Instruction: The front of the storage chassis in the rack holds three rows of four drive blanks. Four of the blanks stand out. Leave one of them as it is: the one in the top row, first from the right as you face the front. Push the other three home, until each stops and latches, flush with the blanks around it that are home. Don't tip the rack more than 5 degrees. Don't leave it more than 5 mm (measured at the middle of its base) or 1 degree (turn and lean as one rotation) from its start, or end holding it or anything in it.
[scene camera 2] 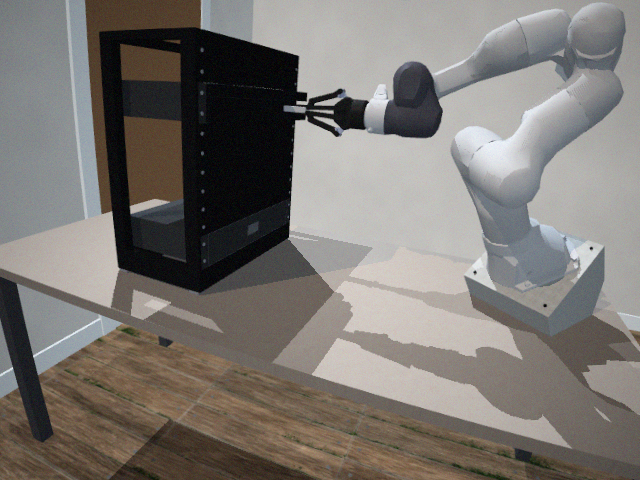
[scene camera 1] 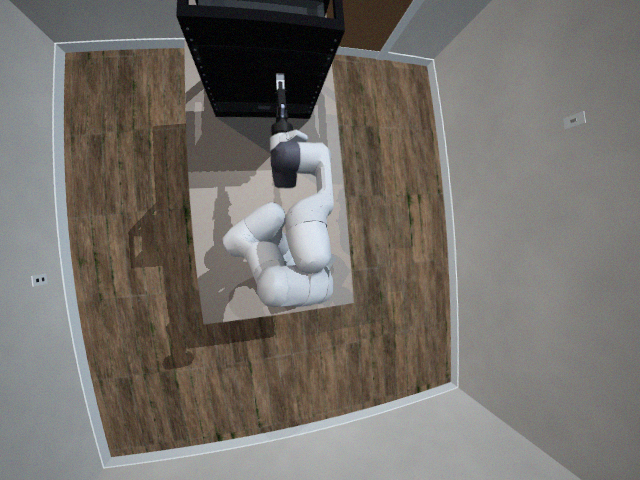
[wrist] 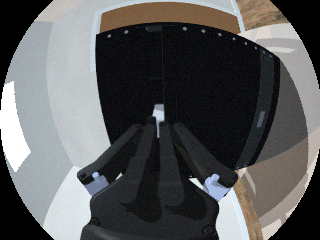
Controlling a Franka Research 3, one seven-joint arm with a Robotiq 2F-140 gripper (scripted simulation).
Path:
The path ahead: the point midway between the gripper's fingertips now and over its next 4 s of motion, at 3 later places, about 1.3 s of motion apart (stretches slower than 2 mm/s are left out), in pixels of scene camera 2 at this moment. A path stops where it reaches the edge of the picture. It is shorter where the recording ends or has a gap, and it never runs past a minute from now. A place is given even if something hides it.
My gripper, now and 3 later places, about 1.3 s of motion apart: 286, 108; 280, 106; 274, 106; 272, 105

